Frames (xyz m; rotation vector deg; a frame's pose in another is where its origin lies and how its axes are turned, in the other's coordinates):
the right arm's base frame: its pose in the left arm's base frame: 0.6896 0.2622 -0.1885 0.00 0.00 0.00
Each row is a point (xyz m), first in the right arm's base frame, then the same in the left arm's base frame.
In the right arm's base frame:
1: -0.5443 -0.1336 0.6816
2: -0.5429 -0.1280 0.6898
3: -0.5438 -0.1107 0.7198
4: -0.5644 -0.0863 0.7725
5: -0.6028 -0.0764 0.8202
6: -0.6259 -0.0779 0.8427
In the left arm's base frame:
1: 0.1453 0.1286 0.4931
2: 0.1467 0.1342 0.5013
3: 0.1458 0.1515 0.5313
4: 0.1252 0.1759 0.5840
5: 0.0868 0.1858 0.6317
6: 0.0637 0.1843 0.6542

